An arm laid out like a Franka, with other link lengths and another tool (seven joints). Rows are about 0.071 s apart.
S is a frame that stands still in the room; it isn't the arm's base.
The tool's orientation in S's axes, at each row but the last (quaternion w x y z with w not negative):
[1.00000 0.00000 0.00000 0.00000]
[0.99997 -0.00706 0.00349 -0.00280]
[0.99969 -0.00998 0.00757 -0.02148]
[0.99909 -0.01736 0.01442 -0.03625]
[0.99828 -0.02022 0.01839 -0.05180]
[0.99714 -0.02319 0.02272 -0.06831]
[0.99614 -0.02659 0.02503 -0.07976]
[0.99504 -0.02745 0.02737 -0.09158]
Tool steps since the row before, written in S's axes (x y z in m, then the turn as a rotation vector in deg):
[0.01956 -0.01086 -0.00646 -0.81 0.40 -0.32]
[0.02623 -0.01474 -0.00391 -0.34 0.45 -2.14]
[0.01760 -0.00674 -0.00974 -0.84 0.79 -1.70]
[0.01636 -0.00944 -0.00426 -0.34 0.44 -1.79]
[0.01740 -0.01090 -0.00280 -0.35 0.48 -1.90]
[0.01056 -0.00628 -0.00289 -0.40 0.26 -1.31]
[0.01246 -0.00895 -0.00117 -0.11 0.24 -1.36]
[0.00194 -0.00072 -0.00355 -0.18 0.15 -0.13]
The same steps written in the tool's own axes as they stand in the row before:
[0.01956 -0.01086 -0.00646 -0.81 0.40 -0.32]
[0.02634 -0.01454 -0.00393 -0.33 0.48 -2.14]
[0.01802 -0.00578 -0.00960 -0.85 0.79 -1.70]
[0.01712 -0.00808 -0.00408 -0.32 0.48 -1.78]
[0.01853 -0.00893 -0.00254 -0.33 0.52 -1.89]
[0.01143 -0.00464 -0.00264 -0.38 0.27 -1.32]
[0.01377 -0.00679 -0.00093 -0.08 0.30 -1.35]
[0.00221 -0.00014 -0.00346 -0.20 0.12 -0.13]

